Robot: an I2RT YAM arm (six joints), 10 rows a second.
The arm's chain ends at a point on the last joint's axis. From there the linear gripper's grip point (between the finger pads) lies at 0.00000 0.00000 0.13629 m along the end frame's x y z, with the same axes.
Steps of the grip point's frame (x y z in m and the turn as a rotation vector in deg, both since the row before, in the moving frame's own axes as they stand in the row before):
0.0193 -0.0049 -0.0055 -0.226 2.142 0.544
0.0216 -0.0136 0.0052 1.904 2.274 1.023
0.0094 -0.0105 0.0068 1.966 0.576 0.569
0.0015 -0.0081 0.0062 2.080 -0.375 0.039
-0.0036 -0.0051 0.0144 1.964 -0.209 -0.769
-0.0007 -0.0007 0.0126 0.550 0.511 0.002
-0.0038 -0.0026 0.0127 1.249 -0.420 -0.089
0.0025 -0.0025 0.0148 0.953 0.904 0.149
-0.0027 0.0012 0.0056 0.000 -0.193 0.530
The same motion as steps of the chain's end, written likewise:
0.0142 -0.0055 -0.0054 -0.226 2.142 0.544
0.0162 -0.0091 0.0054 1.904 2.274 1.023
0.0080 -0.0058 0.0069 1.966 0.576 0.569
0.0024 -0.0032 0.0063 2.080 -0.375 0.039
-0.0031 -0.0004 0.0145 1.964 -0.209 -0.769
-0.0019 0.0006 0.0126 0.550 0.511 0.002
-0.0028 0.0004 0.0127 1.249 -0.420 -0.089
0.0003 -0.0002 0.0148 0.953 0.904 0.149
-0.0022 0.0012 0.0056 0.000 -0.193 0.530

